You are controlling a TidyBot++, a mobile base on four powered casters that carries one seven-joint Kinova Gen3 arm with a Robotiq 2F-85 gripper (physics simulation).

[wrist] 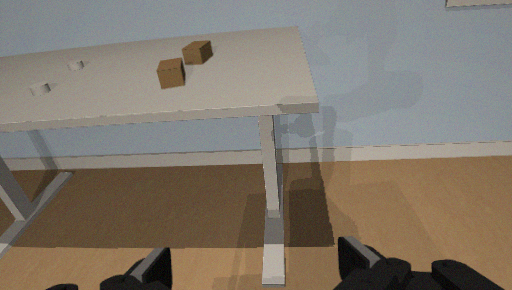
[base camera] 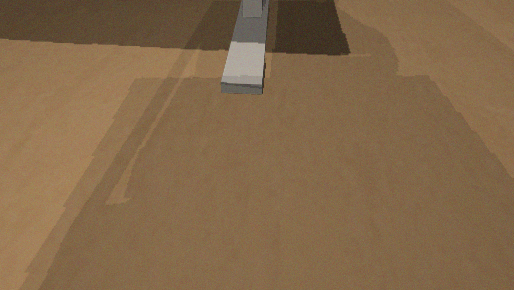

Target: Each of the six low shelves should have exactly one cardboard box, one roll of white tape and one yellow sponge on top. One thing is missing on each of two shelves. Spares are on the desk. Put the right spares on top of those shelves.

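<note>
The white desk stands along the wall in the wrist view, with its right end near the middle. Two brown cardboard boxes sit on its top toward the right end, one a little behind the other. Two white tape rolls lie on the desk top farther left. No sponge shows in the wrist view. My gripper is open, its two fingertips wide apart at the bottom of the wrist view, away from the desk top. The six low shelves do not show in either view.
The desk's right leg ends in a white foot on the wooden floor, pointing toward me. A left leg with its foot stands at the far left. A blue wall rises behind the desk. Shadows lie on the floor.
</note>
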